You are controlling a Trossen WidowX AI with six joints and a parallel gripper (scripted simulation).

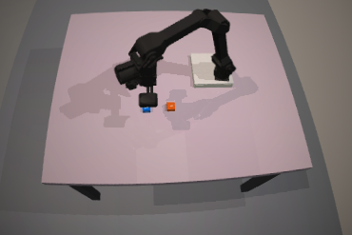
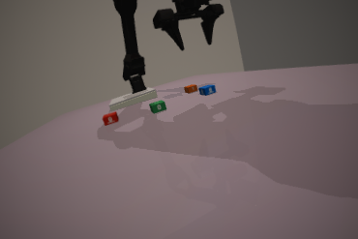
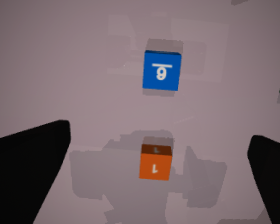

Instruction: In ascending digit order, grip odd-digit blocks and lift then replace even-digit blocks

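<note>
My gripper tip is 14 cm to the left of the green block, 12 cm above it and 3 cm short of it. The rest, counted from my gripper tip: orange block: 12 cm below, 9 cm behind, 2 cm to the right; then red block: 26 cm to the right, 12 cm below, 1 cm ahead; then blue block: 12 cm below, 1 cm ahead.
</note>
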